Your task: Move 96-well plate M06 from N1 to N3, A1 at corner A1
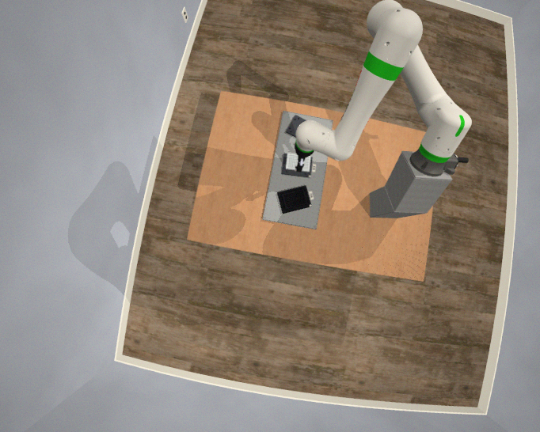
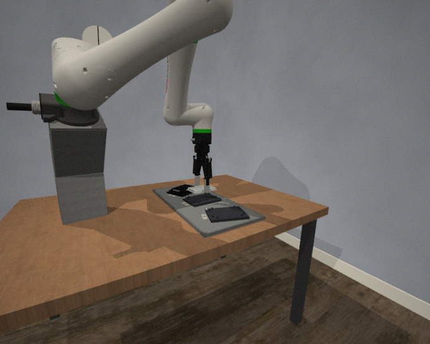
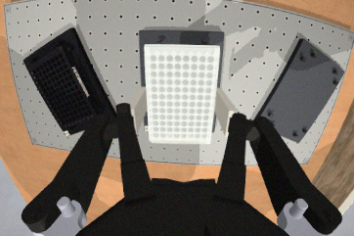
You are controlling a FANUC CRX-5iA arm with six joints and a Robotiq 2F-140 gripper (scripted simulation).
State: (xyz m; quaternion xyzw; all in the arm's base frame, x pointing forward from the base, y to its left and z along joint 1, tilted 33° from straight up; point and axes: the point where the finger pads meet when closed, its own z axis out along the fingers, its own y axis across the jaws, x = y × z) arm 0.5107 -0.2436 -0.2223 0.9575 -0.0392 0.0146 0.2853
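Now: hand 80 mm above the dark landing nest N3. Round my hand: white 96-well plate M06: 20 mm below; black 96-well plate M09: 190 mm to the left, 70 mm below, 10 mm ahead; N3 label: 100 mm behind, 80 mm below, 10 mm to the left.
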